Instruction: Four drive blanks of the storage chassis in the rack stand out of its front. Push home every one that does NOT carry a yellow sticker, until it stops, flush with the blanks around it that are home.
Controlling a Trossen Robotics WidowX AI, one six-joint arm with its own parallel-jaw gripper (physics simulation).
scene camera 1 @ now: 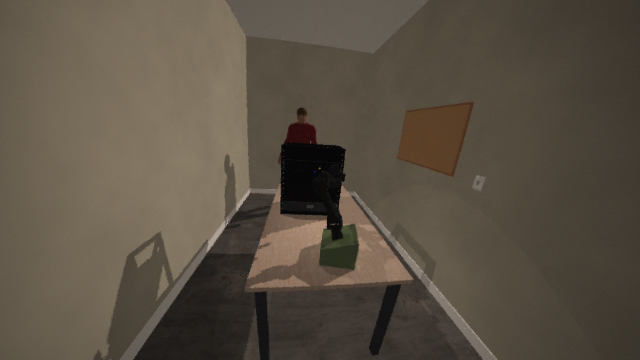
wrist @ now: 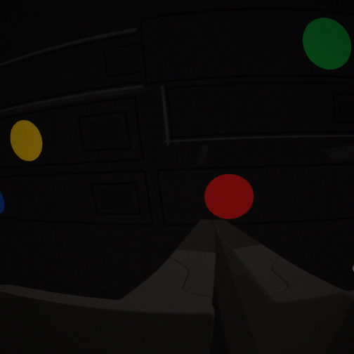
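Visible to me: my gripper [wrist: 210,231]. A black rack [scene camera 1: 297,195] is visible as well; the rack also appears in the wrist view [wrist: 107,262].
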